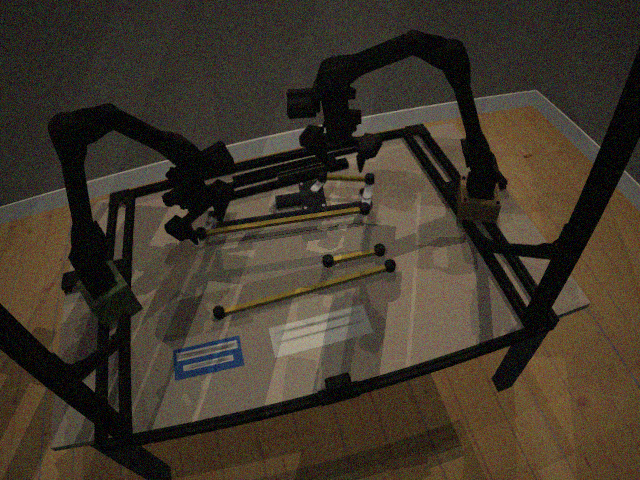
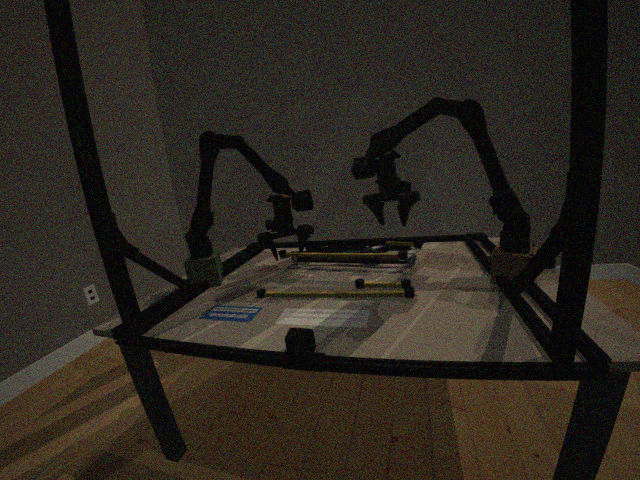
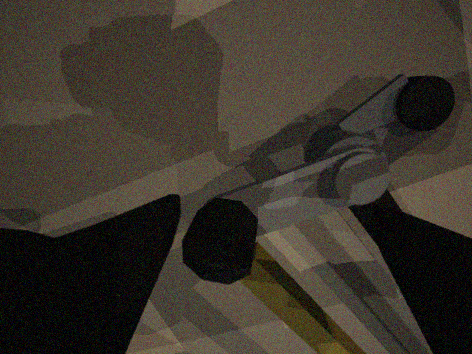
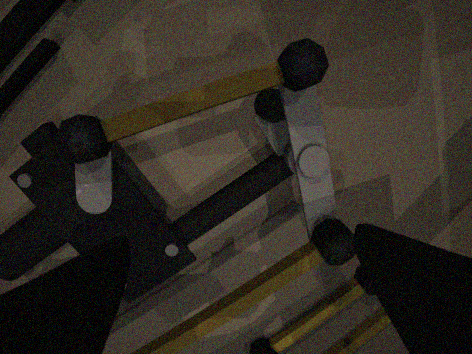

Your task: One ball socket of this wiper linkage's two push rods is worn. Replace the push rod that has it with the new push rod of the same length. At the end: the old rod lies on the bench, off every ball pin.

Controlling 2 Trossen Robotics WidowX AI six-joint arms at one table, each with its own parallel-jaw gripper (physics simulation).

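The linkage's long push rod [image 1: 284,220] [image 2: 346,255] [image 3: 290,300] [image 4: 240,306] is yellow with black end sockets and sits on the cranks. The short push rod [image 1: 346,177] [image 4: 195,97] joins the motor crank [image 4: 94,187] and the right crank [image 4: 316,192]. A loose short rod [image 1: 354,255] [image 2: 382,283] and a loose long rod [image 1: 305,290] [image 2: 336,293] lie on the bench. My left gripper [image 1: 207,229] [image 2: 288,254] is open at the long rod's left socket [image 3: 220,240]. My right gripper [image 2: 393,224] [image 4: 243,242] is open above the linkage's right part. Socket wear cannot be told.
A blue marked rectangle [image 1: 208,348] [image 2: 231,313] and a pale marked rectangle [image 1: 276,343] lie toward the front. The dark motor bracket [image 1: 289,200] [image 4: 137,217] stands under the right gripper. Black frame bars [image 1: 454,356] edge the table, with uprights at both front corners.
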